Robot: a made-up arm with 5 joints.
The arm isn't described. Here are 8 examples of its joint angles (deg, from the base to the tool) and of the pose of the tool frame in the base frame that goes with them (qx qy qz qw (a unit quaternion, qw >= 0); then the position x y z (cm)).
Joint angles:
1: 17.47 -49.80 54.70 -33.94 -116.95
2: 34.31 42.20 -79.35 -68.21 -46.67
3: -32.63 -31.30 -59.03 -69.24 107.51
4: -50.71 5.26 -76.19 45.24 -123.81
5: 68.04 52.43 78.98 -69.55 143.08
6: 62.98 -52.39 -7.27 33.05 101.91
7: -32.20 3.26 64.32 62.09 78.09
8: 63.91 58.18 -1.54 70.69 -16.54
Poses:
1: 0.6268 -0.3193 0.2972 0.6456 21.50 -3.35 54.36
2: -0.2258 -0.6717 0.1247 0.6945 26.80 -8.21 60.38
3: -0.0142 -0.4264 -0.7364 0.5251 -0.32 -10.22 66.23
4: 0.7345 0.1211 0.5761 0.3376 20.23 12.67 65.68
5: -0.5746 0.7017 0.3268 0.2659 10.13 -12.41 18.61
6: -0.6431 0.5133 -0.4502 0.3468 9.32 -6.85 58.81
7: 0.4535 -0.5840 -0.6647 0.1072 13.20 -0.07 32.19
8: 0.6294 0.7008 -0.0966 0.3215 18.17 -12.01 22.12
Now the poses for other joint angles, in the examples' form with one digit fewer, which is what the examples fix.
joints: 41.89 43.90 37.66 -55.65 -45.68
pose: 0.362 0.162 -0.183 0.900 30.9 -15.3 24.1
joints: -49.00 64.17 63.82 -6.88 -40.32
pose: -0.111 0.907 0.104 0.392 10.0 4.9 16.7
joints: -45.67 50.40 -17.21 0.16 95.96
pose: -0.861 0.035 0.392 0.323 34.4 21.2 26.1
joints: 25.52 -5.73 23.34 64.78 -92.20
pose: 0.687 0.354 -0.350 0.530 26.6 -6.3 36.8
